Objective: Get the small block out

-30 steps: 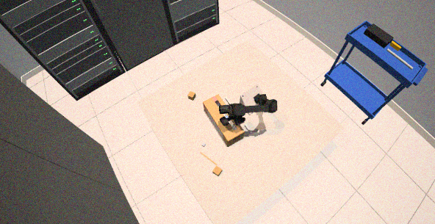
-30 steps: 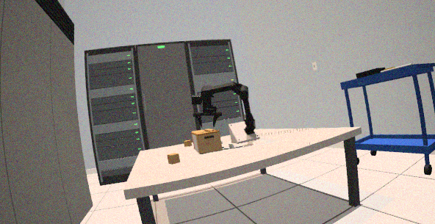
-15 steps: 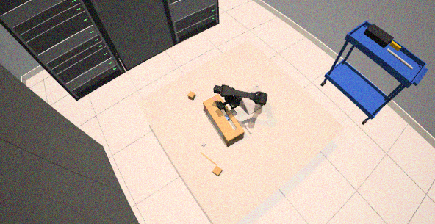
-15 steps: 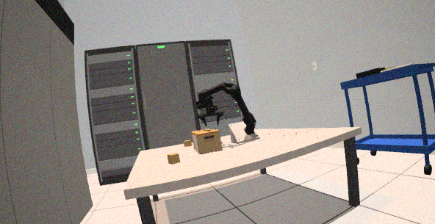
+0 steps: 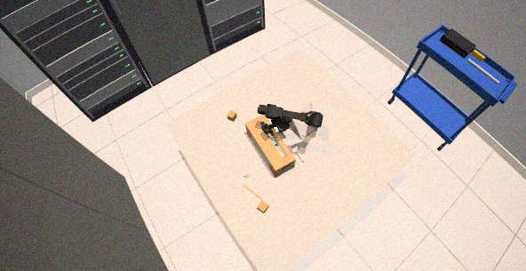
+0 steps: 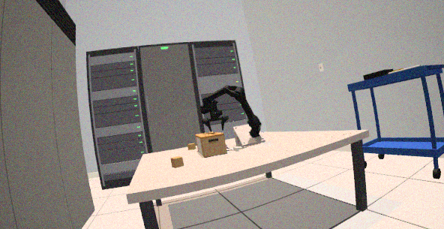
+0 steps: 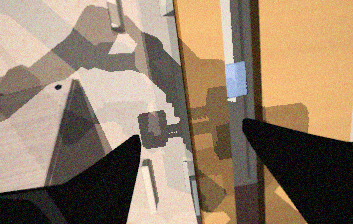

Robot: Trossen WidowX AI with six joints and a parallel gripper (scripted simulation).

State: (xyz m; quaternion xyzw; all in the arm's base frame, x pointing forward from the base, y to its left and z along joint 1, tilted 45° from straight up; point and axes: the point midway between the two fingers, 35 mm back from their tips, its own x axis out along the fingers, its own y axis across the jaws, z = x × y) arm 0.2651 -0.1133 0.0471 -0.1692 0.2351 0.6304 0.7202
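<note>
My gripper tip is 5 cm short of the light-blue block, 3 cm to the right of it and 5 cm above it. Also, from my gripper tip: thin stick (34 cm ahead, 17 cm to the left, 13 cm below); box (4 cm ahead, 1 cm to the left, 7 cm below).
</note>
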